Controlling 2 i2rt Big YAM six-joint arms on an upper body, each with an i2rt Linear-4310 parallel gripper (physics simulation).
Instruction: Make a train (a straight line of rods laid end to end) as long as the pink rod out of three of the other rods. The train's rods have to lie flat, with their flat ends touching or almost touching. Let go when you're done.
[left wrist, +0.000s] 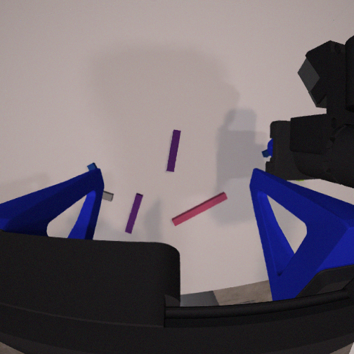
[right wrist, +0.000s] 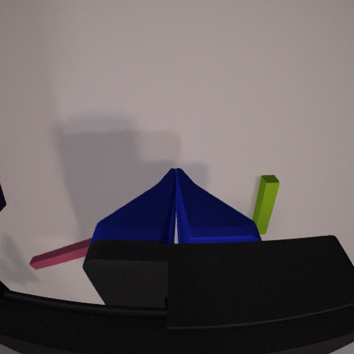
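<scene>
The pink rod (left wrist: 199, 209) (right wrist: 61, 254) lies at a slant. In the left wrist view, one purple rod (left wrist: 173, 151) lies above it and another purple rod (left wrist: 134, 213) to its left; they lie apart. A grey piece (left wrist: 108, 196) and a blue piece (left wrist: 92, 166) show partly behind the left finger. A green rod (right wrist: 266, 205) lies right of the right fingers. A small dark blue piece (left wrist: 265, 153) shows beside the right fingertips in the left wrist view; the right wrist view does not show it. My left gripper (left wrist: 176, 176) is open above the rods. My right gripper (right wrist: 175, 176) is shut, fingertips together, holding nothing.
The right arm's dark body (left wrist: 320, 145) fills the right side of the left wrist view. The pale table top (left wrist: 150, 90) (right wrist: 225, 75) lies under both grippers, with its near edge at the bottom of the left wrist view. A dark purple end (right wrist: 1, 197) shows at the right wrist view's left edge.
</scene>
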